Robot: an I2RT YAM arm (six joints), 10 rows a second.
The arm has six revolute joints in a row. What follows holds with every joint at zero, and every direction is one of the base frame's.
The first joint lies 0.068 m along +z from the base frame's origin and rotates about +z.
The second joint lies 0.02 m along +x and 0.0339 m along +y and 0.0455 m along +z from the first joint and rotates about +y.
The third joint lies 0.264 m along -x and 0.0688 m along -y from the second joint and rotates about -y.
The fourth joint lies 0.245 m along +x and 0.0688 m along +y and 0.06 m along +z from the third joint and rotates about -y.
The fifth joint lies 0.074 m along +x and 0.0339 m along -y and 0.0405 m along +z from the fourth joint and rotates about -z.
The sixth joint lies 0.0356 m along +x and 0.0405 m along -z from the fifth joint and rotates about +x.
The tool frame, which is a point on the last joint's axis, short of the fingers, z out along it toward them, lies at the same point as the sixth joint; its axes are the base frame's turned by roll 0, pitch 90 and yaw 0 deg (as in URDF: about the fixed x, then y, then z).
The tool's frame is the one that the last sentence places.
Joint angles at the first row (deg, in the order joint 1, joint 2, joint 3, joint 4, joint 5, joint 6):
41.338 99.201 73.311 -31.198 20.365 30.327
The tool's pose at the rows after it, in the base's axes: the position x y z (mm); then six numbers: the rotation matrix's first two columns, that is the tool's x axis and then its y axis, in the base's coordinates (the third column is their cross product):
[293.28, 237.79, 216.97, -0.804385, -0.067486, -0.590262, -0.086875, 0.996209, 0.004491]
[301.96, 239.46, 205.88, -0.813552, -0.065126, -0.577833, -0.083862, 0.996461, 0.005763]
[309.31, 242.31, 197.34, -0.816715, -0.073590, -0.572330, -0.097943, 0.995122, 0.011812]
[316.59, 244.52, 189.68, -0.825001, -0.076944, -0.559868, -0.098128, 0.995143, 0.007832]
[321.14, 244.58, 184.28, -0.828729, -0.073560, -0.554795, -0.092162, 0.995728, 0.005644]
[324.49, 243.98, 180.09, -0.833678, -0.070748, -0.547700, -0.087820, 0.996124, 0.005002]
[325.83, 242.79, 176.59, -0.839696, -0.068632, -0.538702, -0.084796, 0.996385, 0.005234]
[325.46, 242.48, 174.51, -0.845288, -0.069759, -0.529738, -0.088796, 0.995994, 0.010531]
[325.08, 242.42, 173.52, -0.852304, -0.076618, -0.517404, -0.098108, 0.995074, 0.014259]
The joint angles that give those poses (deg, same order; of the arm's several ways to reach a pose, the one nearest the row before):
40.890 102.664 74.727 -31.313 20.074 30.417
40.165 105.080 75.329 -30.102 19.300 30.215
39.698 107.102 75.944 -28.522 18.221 29.314
39.233 109.274 77.224 -28.389 17.725 29.028
38.822 110.494 77.690 -27.992 17.612 29.009
38.436 111.376 78.018 -27.862 17.337 29.004
38.157 111.842 77.958 -27.864 16.979 29.078
38.100 111.978 77.746 -27.863 16.325 29.097
38.057 112.105 77.826 -28.331 15.496 28.856

